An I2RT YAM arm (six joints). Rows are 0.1 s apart.
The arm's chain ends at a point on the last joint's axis. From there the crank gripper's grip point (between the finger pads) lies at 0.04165 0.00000 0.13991 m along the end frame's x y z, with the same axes.
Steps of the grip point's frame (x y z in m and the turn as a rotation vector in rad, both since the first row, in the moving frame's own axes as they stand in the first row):
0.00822 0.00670 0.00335 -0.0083 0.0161 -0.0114
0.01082 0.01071 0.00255 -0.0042 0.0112 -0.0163
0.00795 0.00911 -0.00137 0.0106 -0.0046 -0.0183
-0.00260 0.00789 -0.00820 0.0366 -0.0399 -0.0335
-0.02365 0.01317 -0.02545 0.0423 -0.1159 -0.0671
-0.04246 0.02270 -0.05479 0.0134 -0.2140 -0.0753
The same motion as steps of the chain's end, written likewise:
0.00597 0.00603 0.00404 -0.0083 0.0161 -0.0114
0.00926 0.01082 0.00303 -0.0042 0.0112 -0.0163
0.00861 0.01135 -0.00155 0.0106 -0.0046 -0.0183
0.00312 0.01434 -0.00963 0.0366 -0.0399 -0.0335
-0.00692 0.02141 -0.02914 0.0423 -0.1159 -0.0671
-0.01164 0.02661 -0.06040 0.0134 -0.2140 -0.0753

